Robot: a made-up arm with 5 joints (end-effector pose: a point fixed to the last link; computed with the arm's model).
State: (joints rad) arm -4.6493 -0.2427 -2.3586 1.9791 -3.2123
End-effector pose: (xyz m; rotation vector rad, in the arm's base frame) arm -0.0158 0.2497 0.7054 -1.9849 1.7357 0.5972
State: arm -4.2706 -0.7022 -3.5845 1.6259 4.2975
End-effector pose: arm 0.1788 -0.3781 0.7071 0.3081 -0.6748 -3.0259
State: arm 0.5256 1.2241 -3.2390 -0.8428 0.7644
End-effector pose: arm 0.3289 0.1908 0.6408 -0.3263 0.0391 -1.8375
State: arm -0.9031 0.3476 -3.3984 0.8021 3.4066
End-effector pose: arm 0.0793 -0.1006 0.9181 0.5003 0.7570 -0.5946
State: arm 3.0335 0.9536 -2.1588 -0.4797 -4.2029
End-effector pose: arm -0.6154 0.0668 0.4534 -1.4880 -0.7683 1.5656
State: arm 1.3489 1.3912 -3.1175 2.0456 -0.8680
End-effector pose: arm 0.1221 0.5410 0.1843 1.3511 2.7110 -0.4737
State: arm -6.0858 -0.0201 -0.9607 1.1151 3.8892
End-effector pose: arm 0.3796 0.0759 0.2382 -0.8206 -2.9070 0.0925
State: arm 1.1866 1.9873 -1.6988 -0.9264 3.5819
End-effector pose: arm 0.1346 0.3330 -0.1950 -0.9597 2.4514 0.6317
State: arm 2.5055 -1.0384 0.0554 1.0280 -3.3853
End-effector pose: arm -0.1463 0.1081 0.1692 3.0619 -0.6086 0.0636
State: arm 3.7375 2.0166 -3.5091 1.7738 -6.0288
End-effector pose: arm -0.4400 -0.2984 -0.0141 -0.4895 2.8387 0.1682
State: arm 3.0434 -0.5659 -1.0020 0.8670 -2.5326
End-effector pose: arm -0.3573 0.0352 0.5040 2.6250 -0.9689 -0.9896
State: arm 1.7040 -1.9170 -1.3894 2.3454 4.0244
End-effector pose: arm 0.0202 -0.1509 0.4843 -1.0304 2.3669 1.2942
